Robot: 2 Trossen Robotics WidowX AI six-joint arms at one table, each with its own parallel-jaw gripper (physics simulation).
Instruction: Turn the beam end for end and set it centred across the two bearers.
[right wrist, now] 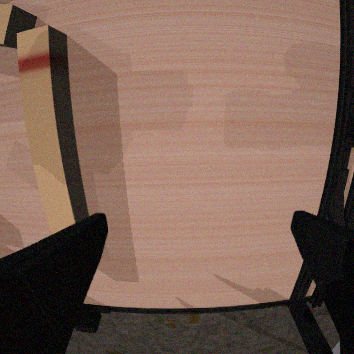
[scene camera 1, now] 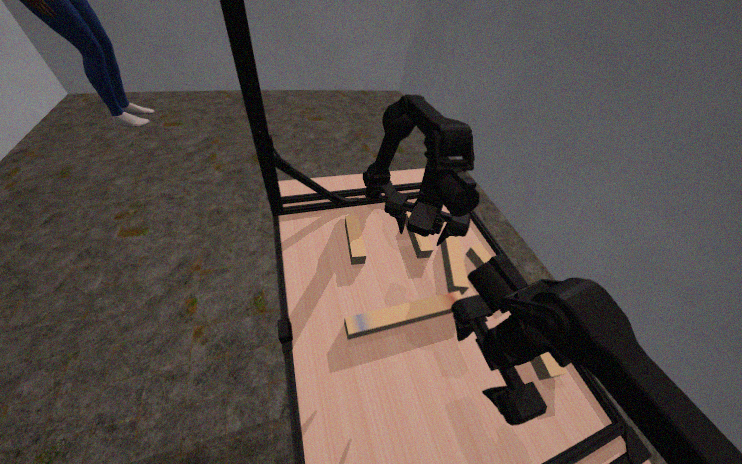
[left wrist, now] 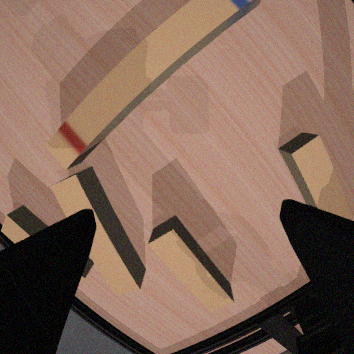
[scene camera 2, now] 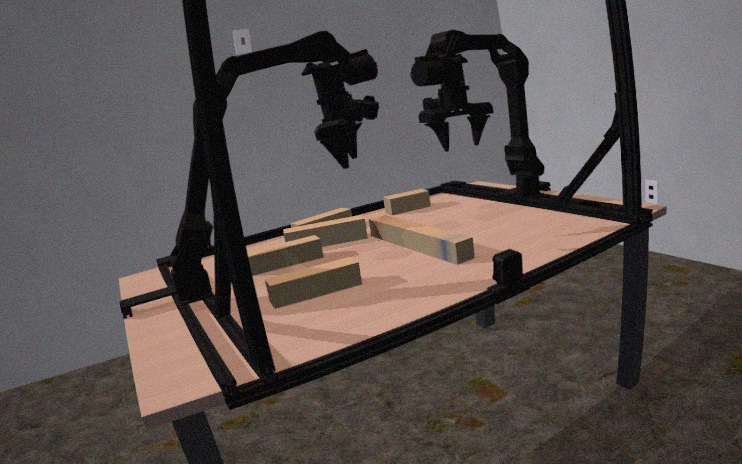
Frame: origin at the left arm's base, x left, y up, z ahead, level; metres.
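Where they show: left gripper, between the fingertips: (scene camera 1: 419, 238) (left wrist: 188, 214) (scene camera 2: 350, 163); right gripper, between the fingertips: (right wrist: 201, 222) (scene camera 1: 471, 364) (scene camera 2: 462, 148); left arm's base, origin of its link: (scene camera 1: 372, 193) (left wrist: 306, 305) (scene camera 2: 194, 296); right arm's base, origin of its link: (scene camera 2: 529, 195).
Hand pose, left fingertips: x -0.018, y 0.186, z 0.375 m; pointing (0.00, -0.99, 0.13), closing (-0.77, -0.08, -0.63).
Each offset is from my left fingertips to the top centre of the thing.
The long beam {dz +0.115, dx -0.033, dy -0.161 m} (scene camera 1: 402, 314) (scene camera 2: 421, 238) (left wrist: 160, 55) (right wrist: 37, 125) lies flat on the table. Its blue band is at the left end in scene camera 1; its red band is at the other end, close to a loose block. Two roughly parallel blocks look like the bearers: one {dz -0.167, dx -0.108, dy -0.161 m} (scene camera 1: 354, 235) (scene camera 2: 314, 283) (left wrist: 312, 160), and another {dz -0.143, dx +0.114, dy -0.161 m} (scene camera 1: 424, 243) (scene camera 2: 290, 254) (left wrist: 192, 265) partly hidden by the left arm in scene camera 1. My left gripper (scene camera 1: 420, 238) (scene camera 2: 349, 161) (left wrist: 188, 214) is open and empty, high above the table. My right gripper (scene camera 1: 472, 363) (scene camera 2: 462, 147) (right wrist: 201, 222) is open and empty, also high.
A longer block {dz -0.006, dx +0.182, dy -0.155 m} (scene camera 1: 456, 265) (scene camera 2: 328, 233) (left wrist: 107, 255) lies by the beam's red end. A slanted block {dz +0.039, dx +0.297, dy -0.161 m} (scene camera 1: 479, 254) (scene camera 2: 322, 217) (left wrist: 17, 227) lies behind it. Another short block {dz +0.307, dx +0.286, dy -0.158 m} (scene camera 1: 548, 365) (scene camera 2: 407, 202) lies near the table's far edge. A black frame post (scene camera 1: 251, 98) rises from the table.
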